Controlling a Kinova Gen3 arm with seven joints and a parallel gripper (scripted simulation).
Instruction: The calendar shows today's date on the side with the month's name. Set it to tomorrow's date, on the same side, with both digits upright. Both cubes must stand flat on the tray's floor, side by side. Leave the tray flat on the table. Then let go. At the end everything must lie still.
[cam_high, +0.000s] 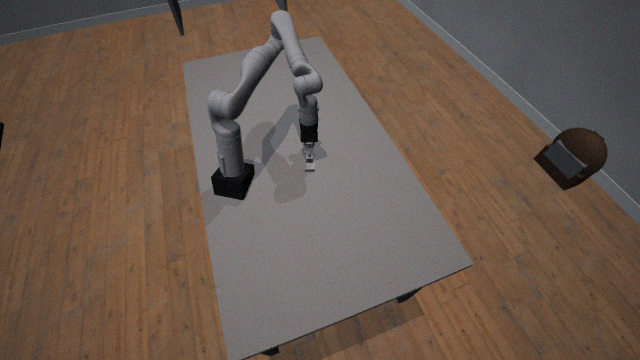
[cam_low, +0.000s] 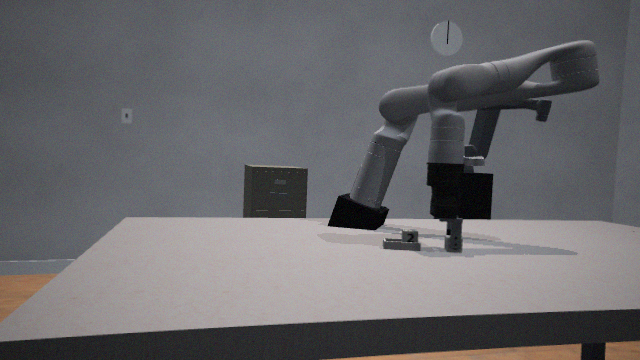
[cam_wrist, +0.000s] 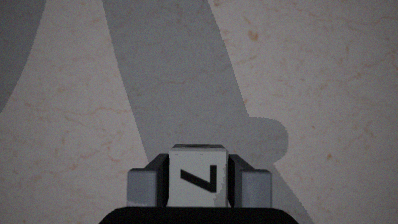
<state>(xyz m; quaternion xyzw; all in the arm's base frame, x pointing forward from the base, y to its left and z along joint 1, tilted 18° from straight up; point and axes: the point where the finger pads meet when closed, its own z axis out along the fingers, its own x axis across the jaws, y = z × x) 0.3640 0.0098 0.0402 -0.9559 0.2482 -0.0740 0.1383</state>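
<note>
My gripper is now 1 cm above the digit cube. Also, from my hand: calendar tray: 5 cm behind, 10 cm to the right, 2 cm below.
</note>
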